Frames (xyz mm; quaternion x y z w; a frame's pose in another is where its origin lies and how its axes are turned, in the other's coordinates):
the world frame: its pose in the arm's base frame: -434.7 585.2 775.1 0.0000 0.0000 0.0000 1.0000
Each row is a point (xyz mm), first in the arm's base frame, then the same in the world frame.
Working: the arm's base frame: its pose in the world frame: 434.7 -585.2 -775.1 0.0000 0.0000 0.0000 1.0000

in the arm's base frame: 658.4 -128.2 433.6
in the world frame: 1093.1 -713.4 -341.5
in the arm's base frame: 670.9 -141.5 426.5
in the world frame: 1105.6 -726.7 -348.6
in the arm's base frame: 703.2 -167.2 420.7
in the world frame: 1137.9 -752.4 -354.4
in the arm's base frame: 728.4 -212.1 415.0
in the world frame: 1163.1 -797.3 -360.1
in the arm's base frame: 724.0 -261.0 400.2
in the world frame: 1158.7 -846.2 -374.9
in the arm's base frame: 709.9 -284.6 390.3
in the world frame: 1144.6 -869.8 -384.8
